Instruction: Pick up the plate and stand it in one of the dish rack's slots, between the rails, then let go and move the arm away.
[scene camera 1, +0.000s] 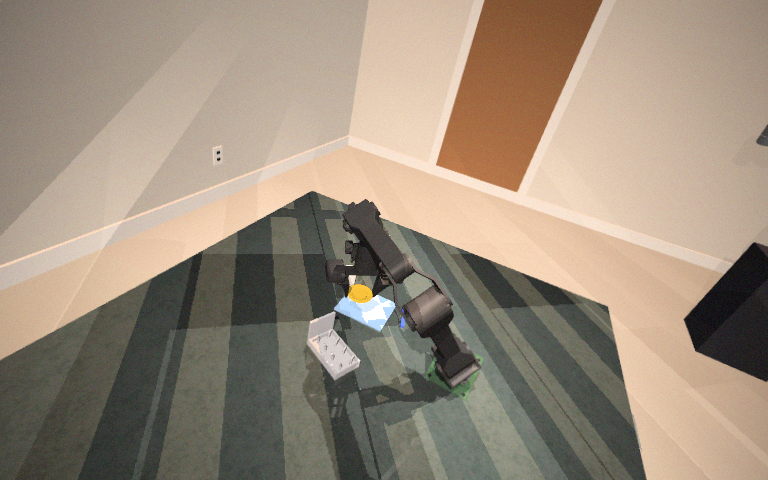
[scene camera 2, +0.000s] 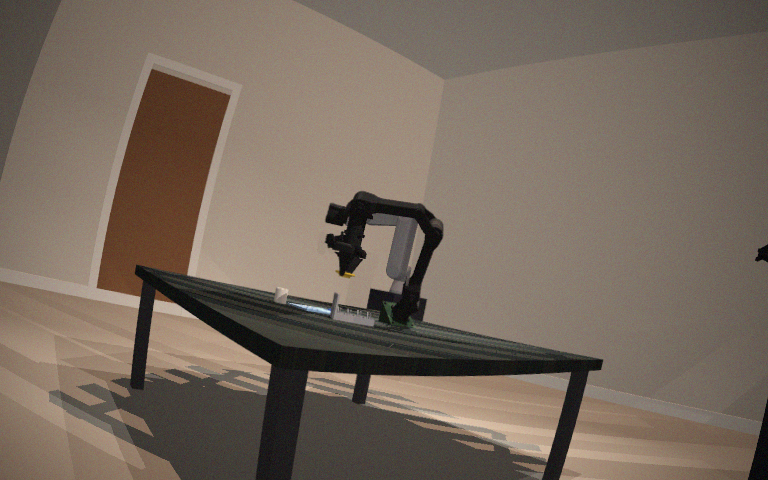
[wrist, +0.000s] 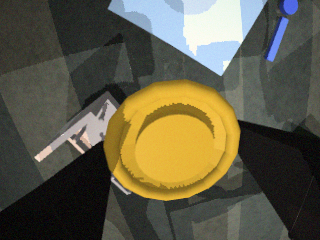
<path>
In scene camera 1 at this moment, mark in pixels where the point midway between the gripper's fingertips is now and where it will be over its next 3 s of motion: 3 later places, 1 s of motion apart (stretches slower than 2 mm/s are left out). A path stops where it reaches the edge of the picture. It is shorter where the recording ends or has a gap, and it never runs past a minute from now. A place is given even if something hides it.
My gripper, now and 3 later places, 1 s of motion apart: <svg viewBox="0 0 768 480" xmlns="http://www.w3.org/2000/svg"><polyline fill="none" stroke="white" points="359,296 357,340 375,350 375,339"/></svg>
</path>
